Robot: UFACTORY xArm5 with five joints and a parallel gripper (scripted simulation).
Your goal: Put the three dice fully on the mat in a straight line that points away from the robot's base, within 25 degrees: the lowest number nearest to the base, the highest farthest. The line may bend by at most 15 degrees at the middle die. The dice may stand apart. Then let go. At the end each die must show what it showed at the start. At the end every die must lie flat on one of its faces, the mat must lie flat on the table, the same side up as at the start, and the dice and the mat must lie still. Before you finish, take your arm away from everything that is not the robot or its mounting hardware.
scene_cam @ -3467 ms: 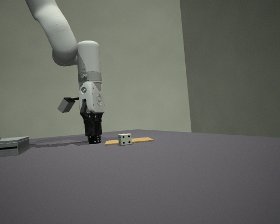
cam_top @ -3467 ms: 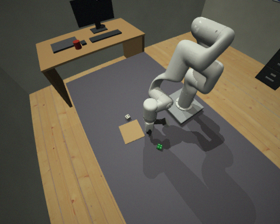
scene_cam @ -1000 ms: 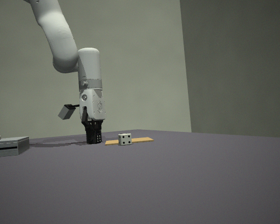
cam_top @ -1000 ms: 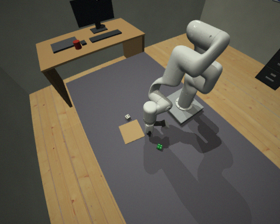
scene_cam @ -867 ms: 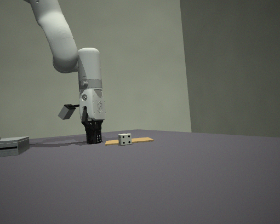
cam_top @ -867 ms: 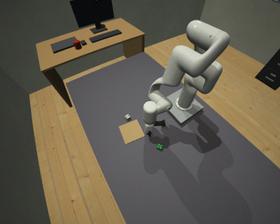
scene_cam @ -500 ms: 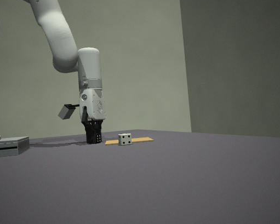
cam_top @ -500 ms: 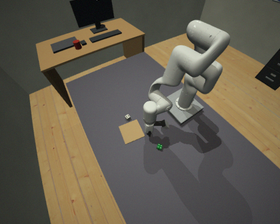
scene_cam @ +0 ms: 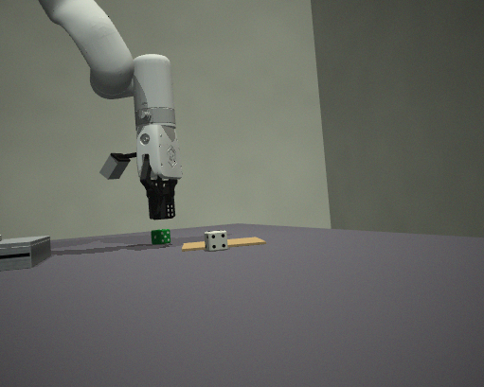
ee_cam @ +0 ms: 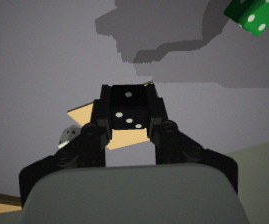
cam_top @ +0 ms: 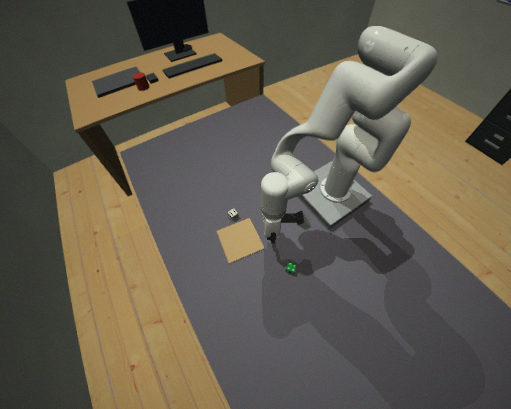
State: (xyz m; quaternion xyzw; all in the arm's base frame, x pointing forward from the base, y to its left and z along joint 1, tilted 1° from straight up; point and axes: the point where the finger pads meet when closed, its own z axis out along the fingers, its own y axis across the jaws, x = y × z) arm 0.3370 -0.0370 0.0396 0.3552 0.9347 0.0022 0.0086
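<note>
Right now my hand is 80 mm to the left of the tan mat, 80 mm short of it and 70 mm above it. Round my hand: green die 130 mm to the left, 60 mm below, 30 mm ahead; black die 10 mm below; white die 180 mm to the right, 60 mm below, 40 mm ahead.
</note>
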